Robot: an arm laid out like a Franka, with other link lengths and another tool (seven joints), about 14 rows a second.
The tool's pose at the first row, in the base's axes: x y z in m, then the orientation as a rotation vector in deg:
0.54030, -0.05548, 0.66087, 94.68, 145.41, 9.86
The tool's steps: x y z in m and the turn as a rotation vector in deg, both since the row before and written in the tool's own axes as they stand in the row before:
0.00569, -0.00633, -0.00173, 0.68, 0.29, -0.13
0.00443, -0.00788, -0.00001, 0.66, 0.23, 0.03
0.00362, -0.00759, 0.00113, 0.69, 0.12, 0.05
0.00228, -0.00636, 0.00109, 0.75, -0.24, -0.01
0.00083, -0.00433, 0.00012, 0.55, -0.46, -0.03
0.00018, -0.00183, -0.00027, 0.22, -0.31, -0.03
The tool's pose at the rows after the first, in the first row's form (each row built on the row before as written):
0.53203, -0.05288, 0.66144, 94.85, 146.06, 9.26
0.52311, -0.05202, 0.66023, 95.20, 146.53, 8.64
0.51492, -0.05174, 0.65805, 95.54, 146.92, 7.88
0.50835, -0.05219, 0.65617, 95.69, 147.12, 6.72
0.50409, -0.05318, 0.65558, 95.66, 147.08, 5.63
0.50233, -0.05376, 0.65567, 95.58, 146.99, 5.08

